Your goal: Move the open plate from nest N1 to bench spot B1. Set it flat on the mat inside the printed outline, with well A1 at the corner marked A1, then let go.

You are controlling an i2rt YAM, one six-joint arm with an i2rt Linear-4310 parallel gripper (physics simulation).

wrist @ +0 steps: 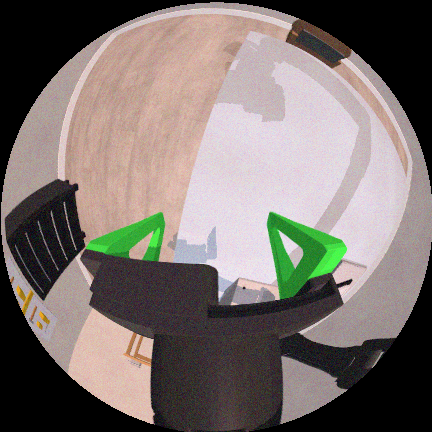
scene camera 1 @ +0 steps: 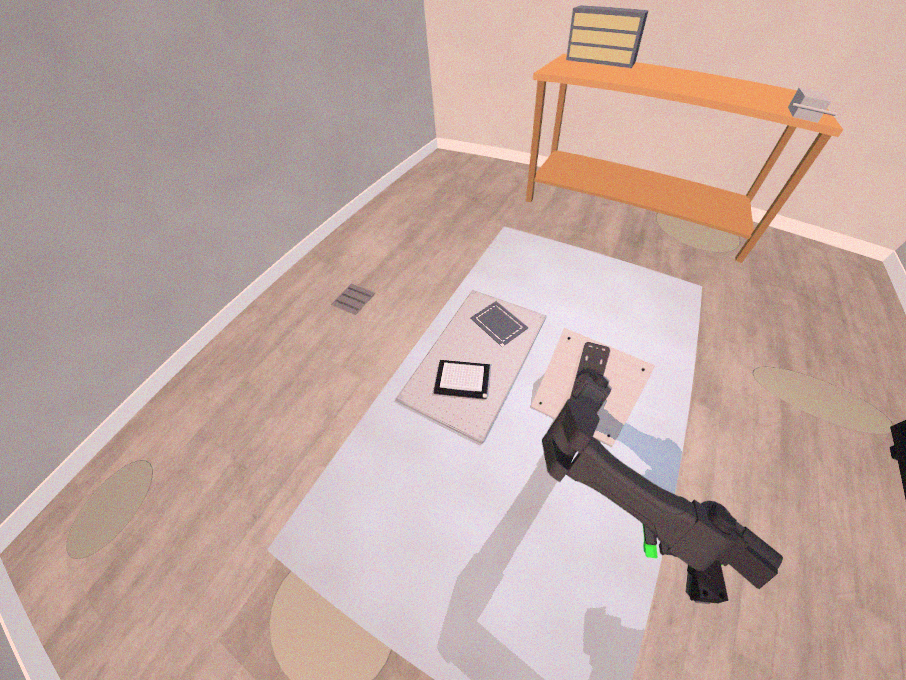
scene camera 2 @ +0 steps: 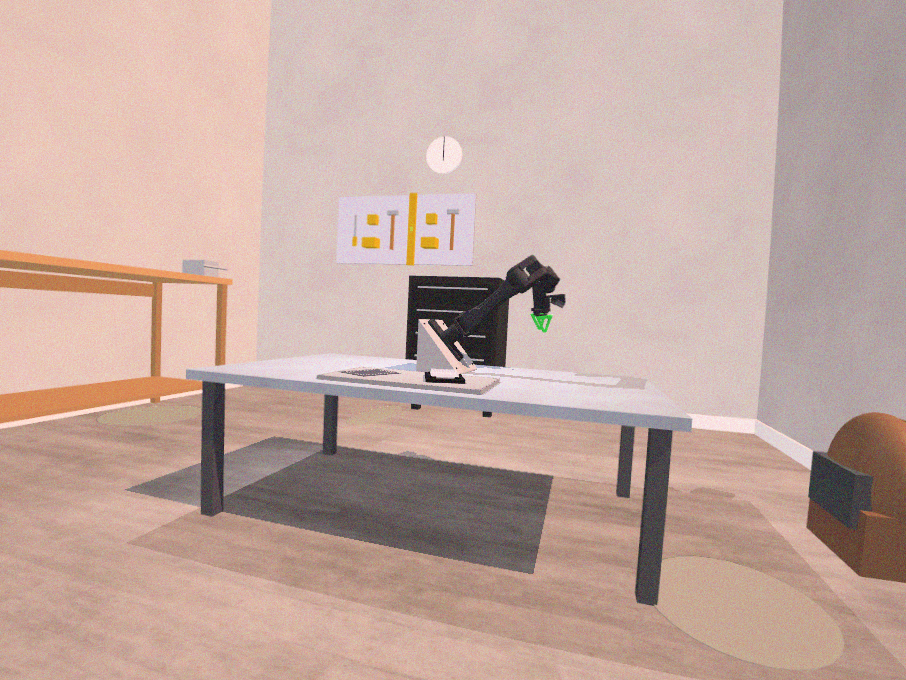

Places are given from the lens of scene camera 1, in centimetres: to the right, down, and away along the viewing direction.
plate (scene camera 1: 455,376): 1, 11, 104
grey printed patch (scene camera 1: 495,320): 15, -7, 119
The marked spots on the grey printed patch and the plate are 27 cm apart.
